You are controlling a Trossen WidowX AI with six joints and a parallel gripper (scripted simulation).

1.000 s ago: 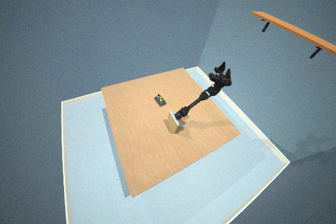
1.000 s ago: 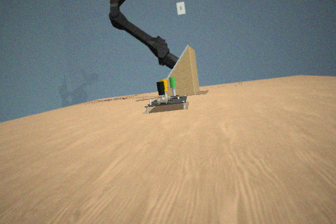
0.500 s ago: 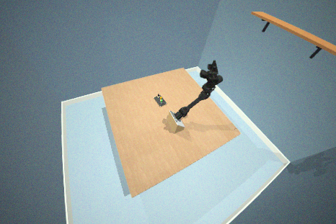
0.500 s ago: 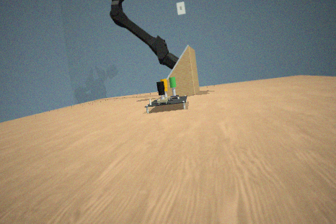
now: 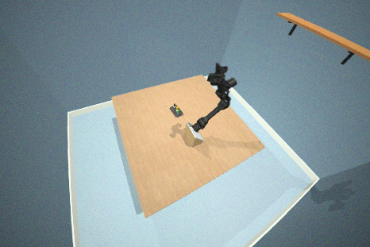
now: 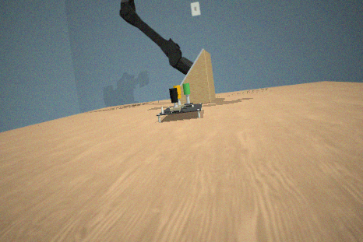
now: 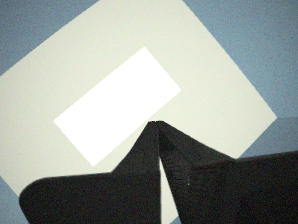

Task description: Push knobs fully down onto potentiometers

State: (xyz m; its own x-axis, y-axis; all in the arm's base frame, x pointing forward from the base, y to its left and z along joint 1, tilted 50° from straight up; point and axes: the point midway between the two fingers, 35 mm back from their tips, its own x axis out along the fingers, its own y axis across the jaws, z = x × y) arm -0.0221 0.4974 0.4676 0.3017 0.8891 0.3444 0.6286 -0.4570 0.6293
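Now: the yellow knob 33 cm ahead of my gripper tip, 6 cm to the left of it and 78 cm below it. Also, from my gripper tip: black knob 40 cm ahead, 7 cm to the left, 78 cm below.
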